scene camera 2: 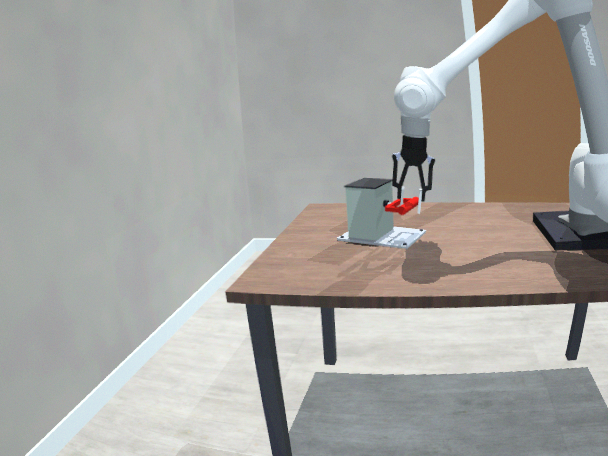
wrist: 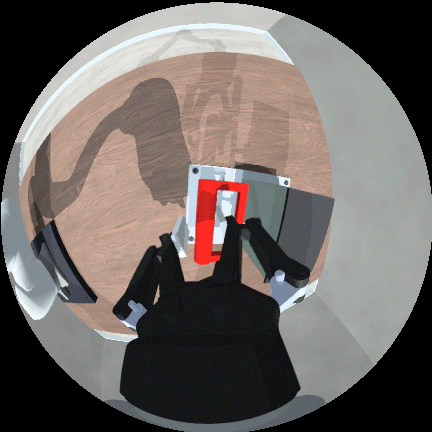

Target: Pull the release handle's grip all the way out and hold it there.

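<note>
The release handle is a red rectangular frame [scene camera 2: 401, 210] [wrist: 206, 215] with a thick outer grip bar. It sticks out level from a black mount [scene camera 2: 386, 203] on the side of a grey-green box [scene camera 2: 367, 215] [wrist: 267, 205] with a dark top. My gripper [scene camera 2: 411, 204] [wrist: 201, 218] points down over the handle, its fingers partly open. One pale fingertip is on the outer side of the grip bar, the other reaches into the frame's opening. In the wrist view a gap shows between the bar and the outer fingertip. The inner fingertip is partly hidden by its black finger link.
The box stands on a light metal base plate [scene camera 2: 417, 234] [wrist: 193, 200] with dark screws at its corners, on a brown wooden table [scene camera 2: 300, 265] [wrist: 100, 165]. The arm's black base plate [scene camera 2: 545, 230] is at the right of the table. A grey wall rises beyond the box.
</note>
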